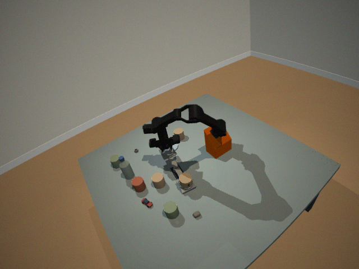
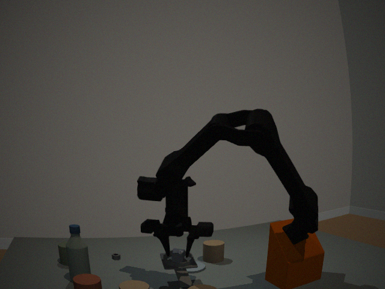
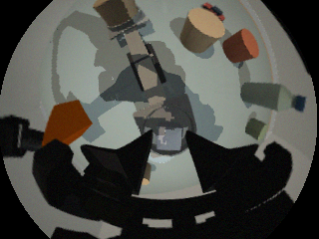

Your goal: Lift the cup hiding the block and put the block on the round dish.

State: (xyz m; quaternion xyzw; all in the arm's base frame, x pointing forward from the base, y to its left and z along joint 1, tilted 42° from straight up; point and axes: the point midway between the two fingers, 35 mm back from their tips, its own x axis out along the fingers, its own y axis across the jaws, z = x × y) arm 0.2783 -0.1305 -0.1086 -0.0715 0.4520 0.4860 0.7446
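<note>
Right now my gripper tip is 90 mm to the left of the pale round dish, 80 mm past it and 80 mm above it. From my gripper tip the other things lie so: red cylinder 260 mm ahead, 50 mm below, 30 mm to the left; then grey block right at my gripper tip; then balance 120 mm to the left, 40 mm below, 30 mm ahead.
</note>
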